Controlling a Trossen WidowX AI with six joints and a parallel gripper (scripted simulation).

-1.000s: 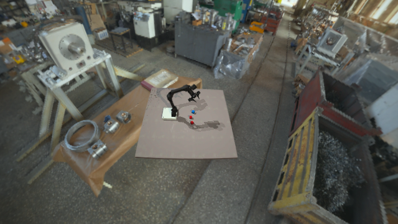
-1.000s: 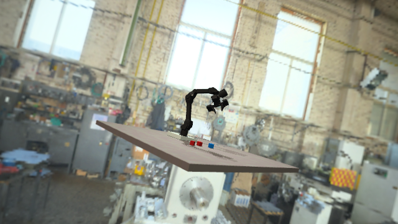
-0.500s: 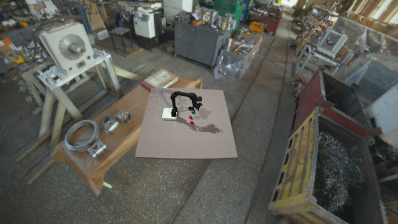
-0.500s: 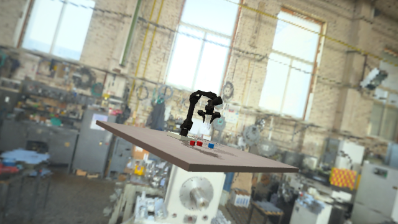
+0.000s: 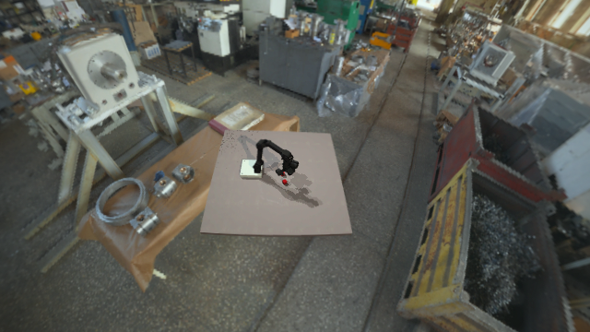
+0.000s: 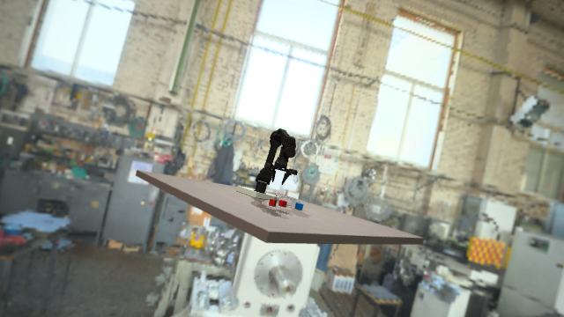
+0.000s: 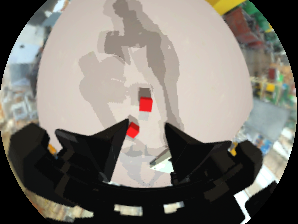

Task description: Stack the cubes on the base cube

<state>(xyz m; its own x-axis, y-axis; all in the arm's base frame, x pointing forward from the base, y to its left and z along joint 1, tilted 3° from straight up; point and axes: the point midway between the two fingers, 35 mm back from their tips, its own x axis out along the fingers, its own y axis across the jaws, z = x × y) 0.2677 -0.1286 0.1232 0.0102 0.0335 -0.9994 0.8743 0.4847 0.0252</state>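
Now: the blue base cube 2 cm ahead of my gripper tip, 20 cm to the left of it and 11 cm below it.
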